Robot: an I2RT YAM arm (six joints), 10 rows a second.
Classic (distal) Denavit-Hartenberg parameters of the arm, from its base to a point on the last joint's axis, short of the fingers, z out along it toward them. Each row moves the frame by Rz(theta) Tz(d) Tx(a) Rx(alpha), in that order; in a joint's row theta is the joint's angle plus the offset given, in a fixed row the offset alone. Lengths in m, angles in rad.
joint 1: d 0.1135  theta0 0  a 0.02  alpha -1.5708
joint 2: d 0  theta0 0  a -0.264  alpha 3.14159
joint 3: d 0  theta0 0.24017  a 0.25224  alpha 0
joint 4: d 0  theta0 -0.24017  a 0.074  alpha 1.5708
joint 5: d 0  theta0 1.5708  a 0  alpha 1.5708
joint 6: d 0.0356  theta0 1.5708  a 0  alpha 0
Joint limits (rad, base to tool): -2.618..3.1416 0..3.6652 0..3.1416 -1.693..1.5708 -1.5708..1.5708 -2.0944..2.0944
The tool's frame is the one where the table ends.
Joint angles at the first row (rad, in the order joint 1, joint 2, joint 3, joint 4, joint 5, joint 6):
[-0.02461 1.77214 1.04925 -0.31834 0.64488 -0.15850]
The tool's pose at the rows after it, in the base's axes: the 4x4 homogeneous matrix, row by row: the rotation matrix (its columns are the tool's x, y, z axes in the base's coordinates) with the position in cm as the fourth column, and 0 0 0 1 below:
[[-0.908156 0.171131 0.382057 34.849], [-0.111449 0.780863 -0.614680 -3.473], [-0.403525 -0.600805 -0.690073 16.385], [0 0 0 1]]
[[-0.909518 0.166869 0.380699 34.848], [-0.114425 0.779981 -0.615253 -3.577], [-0.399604 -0.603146 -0.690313 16.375], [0 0 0 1]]
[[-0.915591 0.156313 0.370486 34.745], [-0.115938 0.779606 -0.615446 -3.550], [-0.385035 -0.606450 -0.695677 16.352], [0 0 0 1]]
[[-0.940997 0.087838 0.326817 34.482], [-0.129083 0.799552 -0.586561 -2.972], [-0.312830 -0.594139 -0.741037 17.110], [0 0 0 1]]
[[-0.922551 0.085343 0.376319 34.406], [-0.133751 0.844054 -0.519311 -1.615], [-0.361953 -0.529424 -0.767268 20.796], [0 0 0 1]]
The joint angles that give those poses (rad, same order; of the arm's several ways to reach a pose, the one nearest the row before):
[-0.03835 1.78244 1.04923 -0.30650 0.64297 -0.18369]
[-0.04138 1.78283 1.04925 -0.30575 0.64222 -0.19092]
[-0.04064 1.78283 1.05155 -0.32292 0.64335 -0.19247]
[-0.02652 1.77670 1.09731 -0.45873 0.61589 -0.18980]
[0.00707 1.71109 1.17704 -0.58463 0.54914 -0.14972]

